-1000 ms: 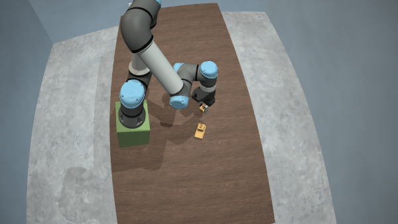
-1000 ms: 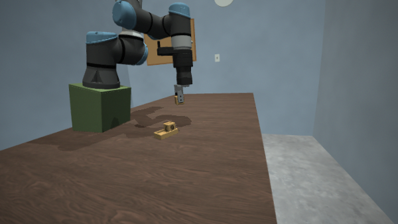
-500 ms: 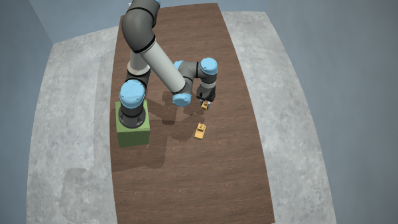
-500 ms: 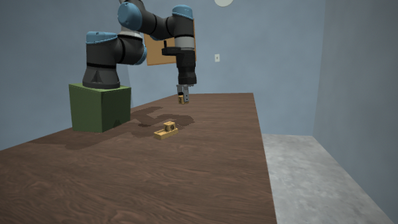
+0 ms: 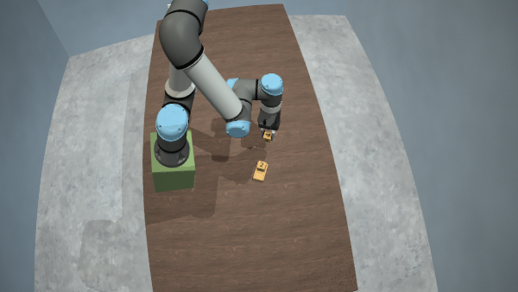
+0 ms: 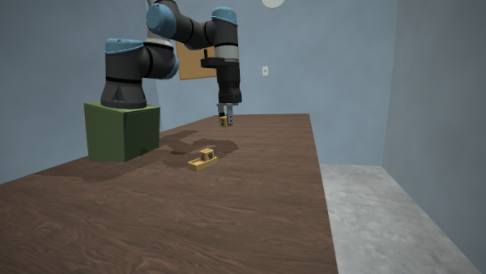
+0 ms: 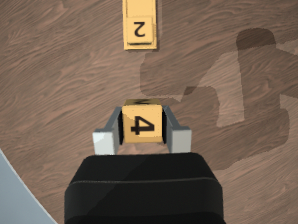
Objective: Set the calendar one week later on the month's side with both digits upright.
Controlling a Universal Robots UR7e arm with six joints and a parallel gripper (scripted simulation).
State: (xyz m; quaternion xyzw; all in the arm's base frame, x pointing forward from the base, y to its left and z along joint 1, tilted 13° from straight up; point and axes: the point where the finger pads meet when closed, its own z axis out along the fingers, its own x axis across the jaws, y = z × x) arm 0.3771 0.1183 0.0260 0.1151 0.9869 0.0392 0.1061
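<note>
My gripper is now 12 cm above the wooden calendar tray, 11 cm to the left of it and 2 cm past it. From my hand the other things lie so: wooden cube 1 cm below.
</note>
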